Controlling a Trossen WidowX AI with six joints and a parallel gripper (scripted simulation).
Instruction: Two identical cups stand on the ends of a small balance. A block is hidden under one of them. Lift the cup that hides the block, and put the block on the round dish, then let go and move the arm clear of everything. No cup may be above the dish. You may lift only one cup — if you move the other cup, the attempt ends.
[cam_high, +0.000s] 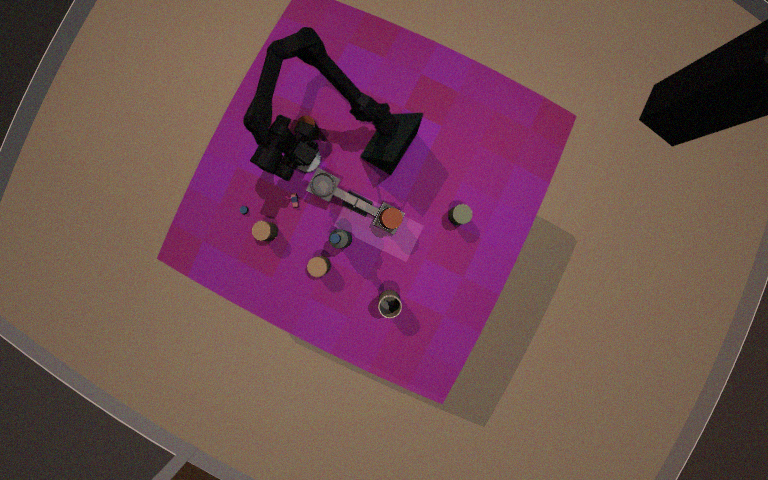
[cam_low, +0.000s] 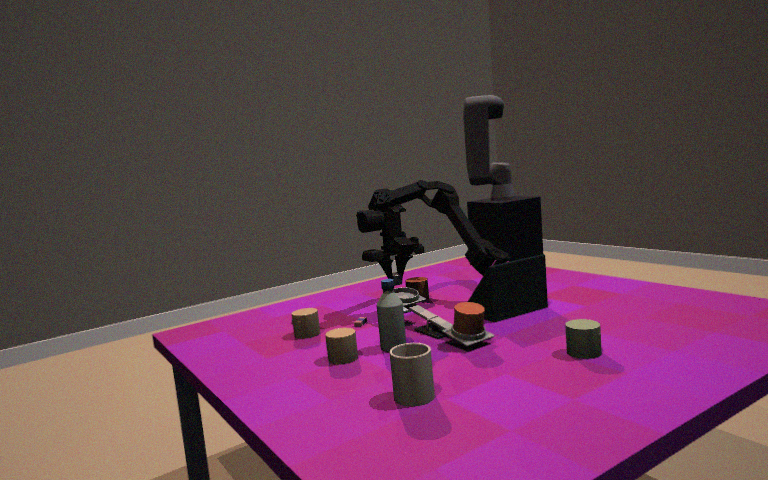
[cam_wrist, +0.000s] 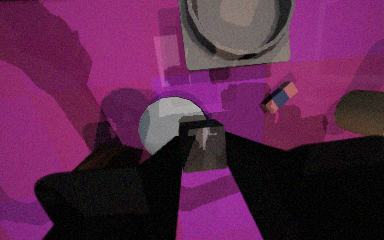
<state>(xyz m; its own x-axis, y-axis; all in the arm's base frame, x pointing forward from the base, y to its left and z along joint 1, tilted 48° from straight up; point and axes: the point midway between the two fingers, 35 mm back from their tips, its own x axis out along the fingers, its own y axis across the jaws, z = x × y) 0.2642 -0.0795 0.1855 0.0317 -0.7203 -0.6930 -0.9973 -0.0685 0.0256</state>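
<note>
Right now my gripper tip is 2 cm past the round dish, 3 cm to the left of it and 9 cm above it. From my gripper tip the other things lie so: striped piece (13 cm ahead, 1 cm to the left, 9 cm below); then dark grey block (1 cm above); then grey bottle (16 cm ahead, 25 cm to the left, 2 cm above).
</note>
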